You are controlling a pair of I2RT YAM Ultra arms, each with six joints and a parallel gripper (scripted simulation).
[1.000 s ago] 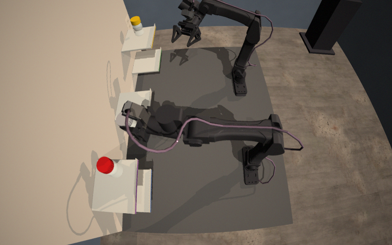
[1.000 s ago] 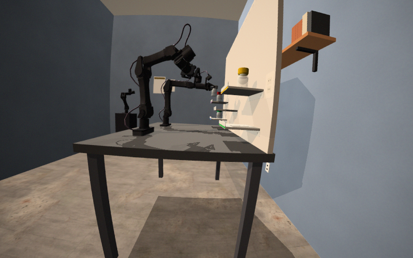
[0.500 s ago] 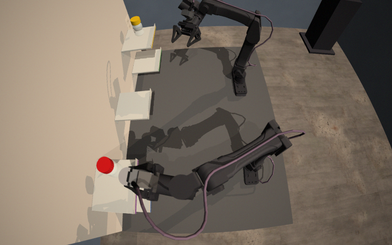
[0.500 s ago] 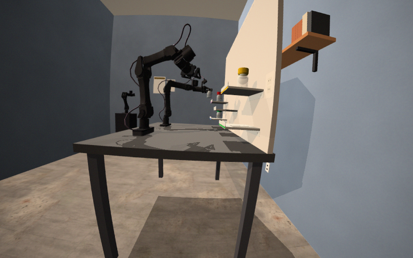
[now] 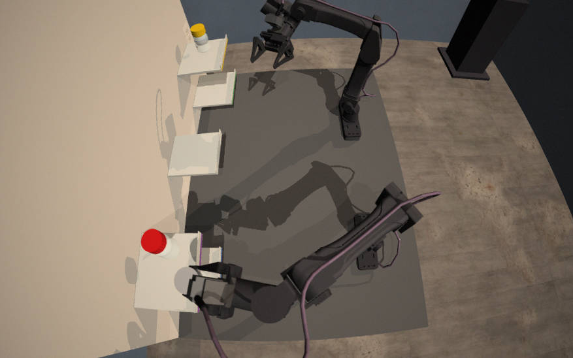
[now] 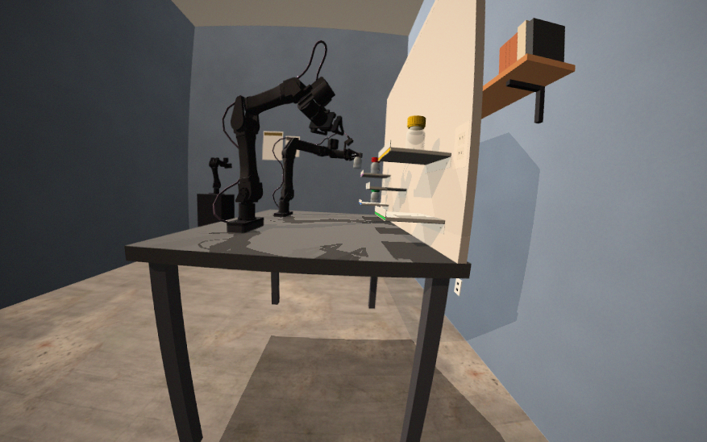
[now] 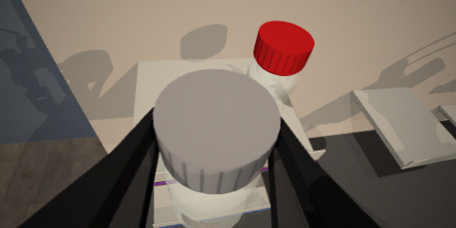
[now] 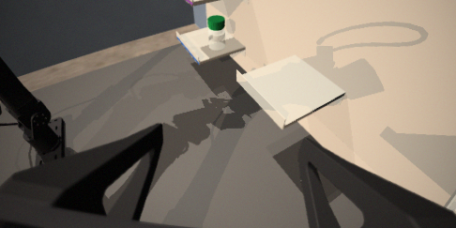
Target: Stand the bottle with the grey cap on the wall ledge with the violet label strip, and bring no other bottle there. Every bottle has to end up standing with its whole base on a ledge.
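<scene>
My left gripper is now 140 mm above the violet strip, 30 mm to the left of it and 30 mm short of it. From my left hand the other things lie so: red-cap bottle (110 mm ahead, 90 mm to the right, 80 mm below); grey-cap bottle (40 mm below); green-capped bottle (270 mm below, 120 mm ahead, 80 mm to the right).
</scene>
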